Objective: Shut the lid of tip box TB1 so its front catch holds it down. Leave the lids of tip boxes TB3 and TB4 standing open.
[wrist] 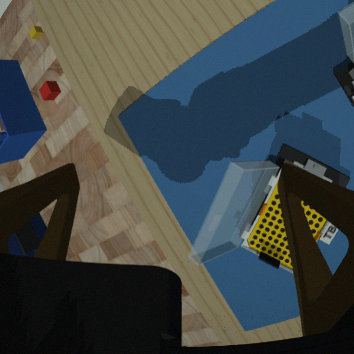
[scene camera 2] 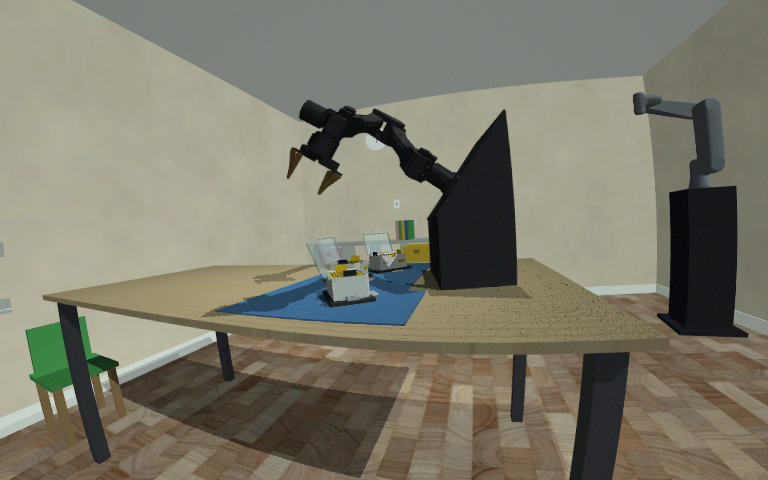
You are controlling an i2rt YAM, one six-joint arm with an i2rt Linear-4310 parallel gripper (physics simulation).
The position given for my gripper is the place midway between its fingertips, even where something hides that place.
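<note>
Through scene camera 2 I can see my gripper (scene camera 2: 303, 186). The wrist view shows it too (wrist: 177, 174), and there I also find a yellow perforated rack (wrist: 268, 236), as well as a clear lid (wrist: 245, 183).
</note>
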